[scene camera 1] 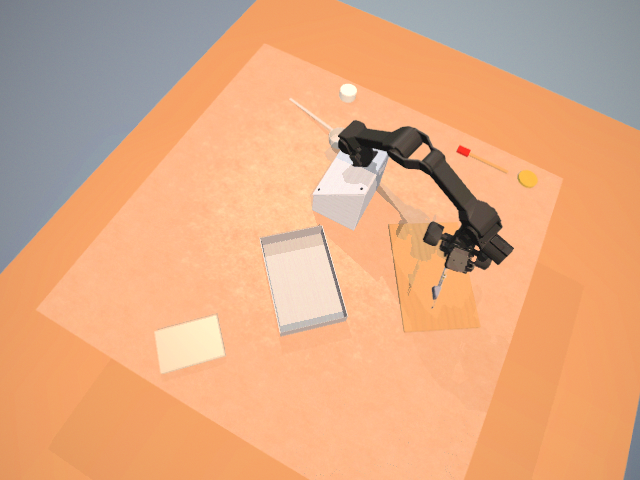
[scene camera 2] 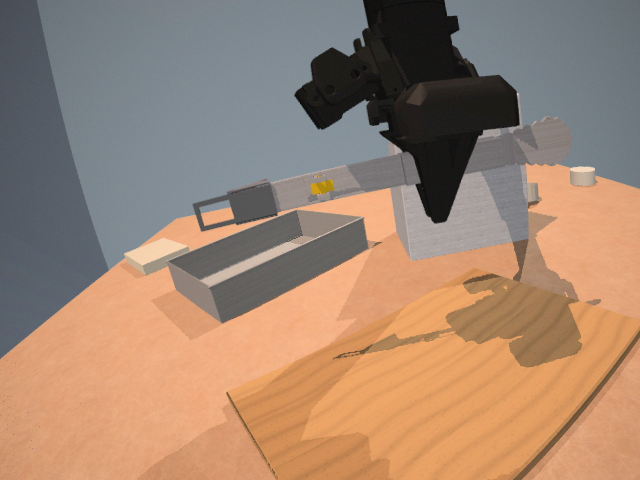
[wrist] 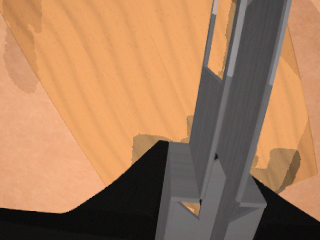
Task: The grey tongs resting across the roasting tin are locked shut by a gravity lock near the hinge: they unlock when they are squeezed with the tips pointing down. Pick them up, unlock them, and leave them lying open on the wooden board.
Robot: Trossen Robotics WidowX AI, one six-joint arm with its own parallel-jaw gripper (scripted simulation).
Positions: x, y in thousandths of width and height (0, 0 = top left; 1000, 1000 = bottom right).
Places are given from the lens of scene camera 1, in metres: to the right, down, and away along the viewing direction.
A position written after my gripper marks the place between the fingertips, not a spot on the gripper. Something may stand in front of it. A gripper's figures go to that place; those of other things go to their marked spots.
my gripper (scene camera 1: 699, 534): 0.37, 0.05, 1.19
cream pad (scene camera 1: 288, 720): -0.39, 0.30, 1.16
wooden board (scene camera 1: 654, 555): 0.32, 0.09, 1.32
grey roasting tin (scene camera 1: 479, 614): -0.04, 0.17, 1.27
